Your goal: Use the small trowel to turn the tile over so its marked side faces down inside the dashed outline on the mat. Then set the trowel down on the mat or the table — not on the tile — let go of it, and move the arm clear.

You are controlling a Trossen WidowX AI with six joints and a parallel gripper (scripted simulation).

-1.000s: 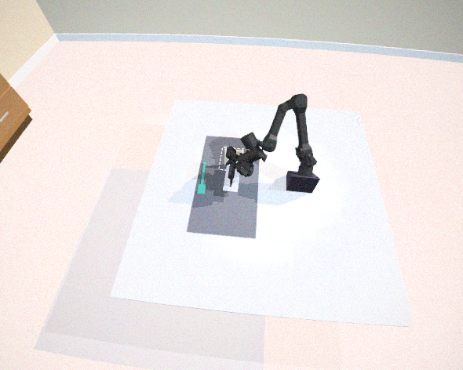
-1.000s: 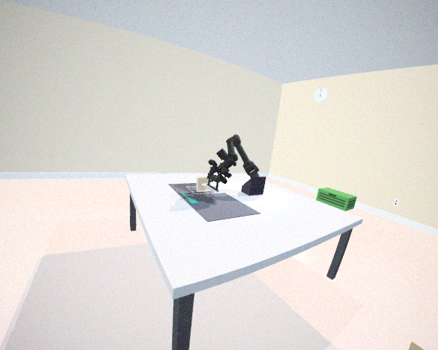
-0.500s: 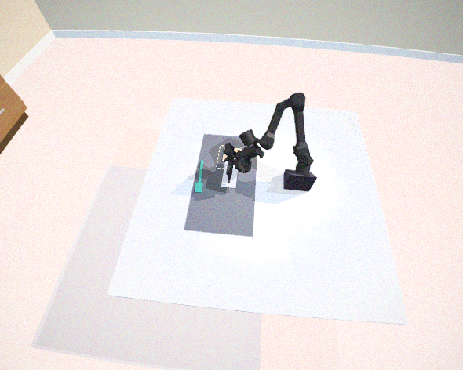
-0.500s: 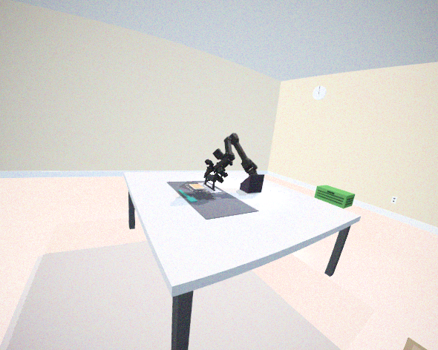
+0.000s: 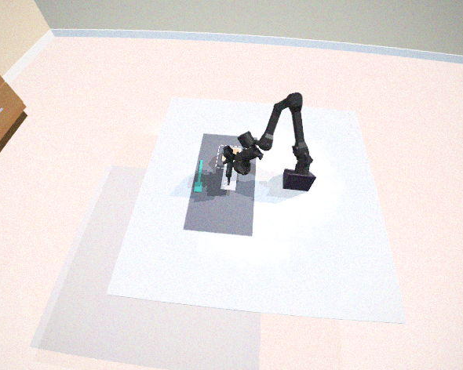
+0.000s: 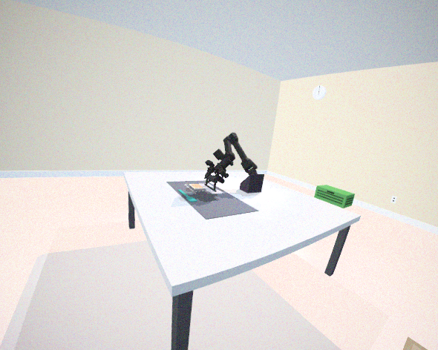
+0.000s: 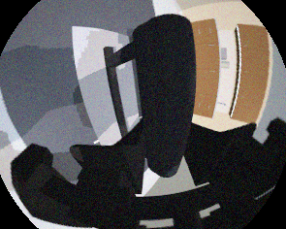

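My gripper tip is 10 cm above the grey mat and 3 cm to the right of it. Round my gripper tip: tile 14 cm to the right, 8 cm below, 2 cm behind; then dark-handled trowel 3 cm behind, 1 cm below; then teal tool 14 cm ahead, 8 cm below, 5 cm to the left.
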